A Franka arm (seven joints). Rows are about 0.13 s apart.
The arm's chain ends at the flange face. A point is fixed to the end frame.
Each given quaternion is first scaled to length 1.
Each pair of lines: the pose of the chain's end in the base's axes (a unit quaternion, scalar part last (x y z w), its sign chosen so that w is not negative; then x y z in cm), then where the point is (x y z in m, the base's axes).
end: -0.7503 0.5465 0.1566 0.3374 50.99 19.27 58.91
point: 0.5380 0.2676 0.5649
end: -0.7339 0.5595 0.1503 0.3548 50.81 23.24 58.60
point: 0.5400 0.3065 0.5642
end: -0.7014 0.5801 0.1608 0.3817 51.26 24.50 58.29
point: 0.5493 0.3181 0.5658
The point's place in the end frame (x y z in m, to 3 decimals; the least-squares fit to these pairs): -0.029 -0.031 0.072
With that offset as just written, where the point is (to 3 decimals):
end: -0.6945 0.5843 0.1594 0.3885 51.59 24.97 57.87
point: 0.554 0.322 0.563
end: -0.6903 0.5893 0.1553 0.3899 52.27 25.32 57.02
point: 0.562 0.325 0.554
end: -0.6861 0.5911 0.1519 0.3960 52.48 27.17 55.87
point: 0.565 0.343 0.544
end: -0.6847 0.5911 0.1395 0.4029 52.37 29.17 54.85
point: 0.565 0.363 0.534
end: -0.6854 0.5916 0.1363 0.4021 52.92 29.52 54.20
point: 0.571 0.366 0.527
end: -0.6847 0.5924 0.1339 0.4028 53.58 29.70 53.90
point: 0.578 0.368 0.524
